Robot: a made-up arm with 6 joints. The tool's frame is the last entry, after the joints. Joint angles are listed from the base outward. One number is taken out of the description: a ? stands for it. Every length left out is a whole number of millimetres.
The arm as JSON. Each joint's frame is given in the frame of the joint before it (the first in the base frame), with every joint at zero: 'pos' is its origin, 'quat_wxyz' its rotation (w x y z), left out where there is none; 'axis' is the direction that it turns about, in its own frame. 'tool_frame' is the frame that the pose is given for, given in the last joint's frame.
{
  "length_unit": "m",
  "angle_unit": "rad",
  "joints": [
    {
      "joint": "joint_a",
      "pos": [
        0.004,
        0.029,
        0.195
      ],
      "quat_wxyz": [
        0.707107,
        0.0,
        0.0,
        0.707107
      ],
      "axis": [
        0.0,
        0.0,
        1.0
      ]
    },
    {
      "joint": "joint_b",
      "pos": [
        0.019,
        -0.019,
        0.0
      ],
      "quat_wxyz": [
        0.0,
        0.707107,
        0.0,
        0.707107
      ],
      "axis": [
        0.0,
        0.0,
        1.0
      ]
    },
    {
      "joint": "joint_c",
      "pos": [
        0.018,
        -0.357,
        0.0
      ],
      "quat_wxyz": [
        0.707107,
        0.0,
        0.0,
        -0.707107
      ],
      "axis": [
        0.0,
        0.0,
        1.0
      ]
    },
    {
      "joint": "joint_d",
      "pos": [
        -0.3,
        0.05,
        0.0
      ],
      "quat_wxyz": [
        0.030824,
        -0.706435,
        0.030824,
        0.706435
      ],
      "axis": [
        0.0,
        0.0,
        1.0
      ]
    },
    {
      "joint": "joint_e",
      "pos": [
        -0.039,
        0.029,
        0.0
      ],
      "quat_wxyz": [
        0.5,
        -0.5,
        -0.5,
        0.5
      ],
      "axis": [
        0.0,
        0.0,
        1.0
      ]
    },
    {
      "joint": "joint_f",
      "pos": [
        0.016,
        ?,
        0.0
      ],
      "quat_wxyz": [
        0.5,
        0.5,
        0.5,
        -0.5
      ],
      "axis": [
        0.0,
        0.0,
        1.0
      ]
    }
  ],
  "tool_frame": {
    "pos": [
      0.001,
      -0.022,
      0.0
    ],
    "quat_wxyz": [
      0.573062,
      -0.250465,
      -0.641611,
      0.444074
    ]
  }
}
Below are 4 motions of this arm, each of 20 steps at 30 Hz.
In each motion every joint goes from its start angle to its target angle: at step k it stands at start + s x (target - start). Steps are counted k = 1, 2, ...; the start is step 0. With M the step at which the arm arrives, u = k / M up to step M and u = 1 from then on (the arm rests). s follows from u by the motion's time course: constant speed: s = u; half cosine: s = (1 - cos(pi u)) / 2; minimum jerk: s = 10 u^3 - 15 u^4 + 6 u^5.
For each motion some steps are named. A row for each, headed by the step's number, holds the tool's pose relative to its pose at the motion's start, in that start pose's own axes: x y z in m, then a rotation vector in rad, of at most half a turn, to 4 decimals.
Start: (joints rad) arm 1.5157 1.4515 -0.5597 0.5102 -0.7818 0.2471
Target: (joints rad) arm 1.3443 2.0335 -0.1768 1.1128 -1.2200 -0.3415
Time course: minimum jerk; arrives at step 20
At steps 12, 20:
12: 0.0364 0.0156 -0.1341 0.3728 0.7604 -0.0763
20: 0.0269 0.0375 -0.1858 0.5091 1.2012 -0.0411

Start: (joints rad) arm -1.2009 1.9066 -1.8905 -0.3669 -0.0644 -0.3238
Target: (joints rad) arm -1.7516 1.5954 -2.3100 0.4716 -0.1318 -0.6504
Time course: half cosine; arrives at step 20
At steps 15, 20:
15: -0.2573 0.0209 -0.2440 0.6345 0.1163 -0.5562
20: -0.3122 0.0401 -0.2606 0.6984 0.1469 -0.6707

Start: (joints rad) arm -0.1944 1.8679 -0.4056 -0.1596 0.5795 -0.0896
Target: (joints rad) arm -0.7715 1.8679 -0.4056 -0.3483 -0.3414 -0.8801
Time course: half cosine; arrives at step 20
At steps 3, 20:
3: -0.0038 -0.0023 -0.0045 -0.0224 0.0098 -0.0485
20: -0.0410 -0.0193 -0.1048 0.0510 0.3735 -0.8654

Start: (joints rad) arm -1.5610 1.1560 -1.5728 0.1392 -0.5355 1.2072
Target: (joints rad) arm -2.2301 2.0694 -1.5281 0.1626 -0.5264 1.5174
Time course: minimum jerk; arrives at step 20
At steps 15, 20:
15: -0.3364 -0.0804 -0.3757 0.5419 0.4466 -0.6662
20: -0.3976 -0.0668 -0.3967 0.5949 0.4679 -0.7756

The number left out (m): -0.066
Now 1 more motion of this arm.
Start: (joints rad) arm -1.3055 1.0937 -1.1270 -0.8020 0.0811 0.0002
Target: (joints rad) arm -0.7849 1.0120 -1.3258 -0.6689 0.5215 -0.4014
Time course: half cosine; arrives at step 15
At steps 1, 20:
1: -0.0014 -0.0002 0.0007 -0.0031 0.0009 -0.0009
20: -0.1271 0.0187 0.0391 -0.3313 0.0362 -0.0943

